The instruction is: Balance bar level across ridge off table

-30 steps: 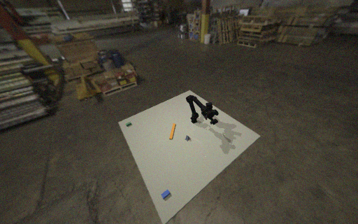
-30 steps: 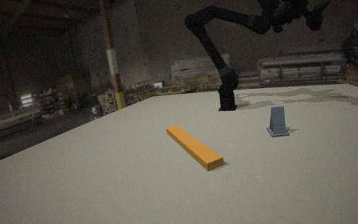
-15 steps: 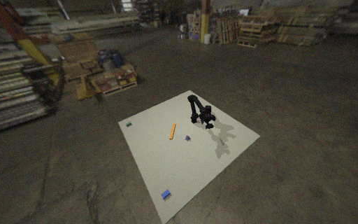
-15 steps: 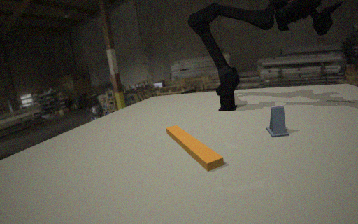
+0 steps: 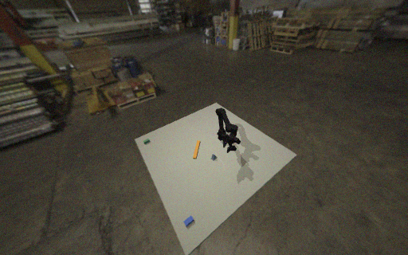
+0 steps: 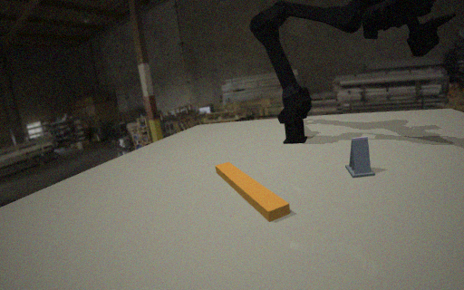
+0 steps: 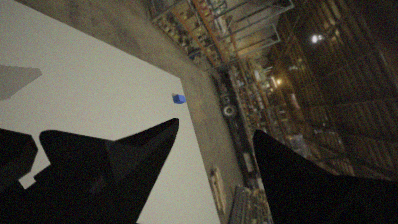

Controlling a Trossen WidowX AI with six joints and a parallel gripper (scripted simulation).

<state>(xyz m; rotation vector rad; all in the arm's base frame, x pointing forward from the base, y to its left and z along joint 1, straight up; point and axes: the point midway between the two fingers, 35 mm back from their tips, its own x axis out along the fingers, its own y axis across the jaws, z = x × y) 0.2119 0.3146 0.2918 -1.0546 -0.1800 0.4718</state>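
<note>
Now: the bar 36 cm to the right of my gripper tip, 28 cm below it and 8 cm ahead of it. Also, from my gripper tip: green block 83 cm to the right, 50 cm ahead, 27 cm below; then blue block 50 cm ahead, 27 cm below, 17 cm to the left.
</note>
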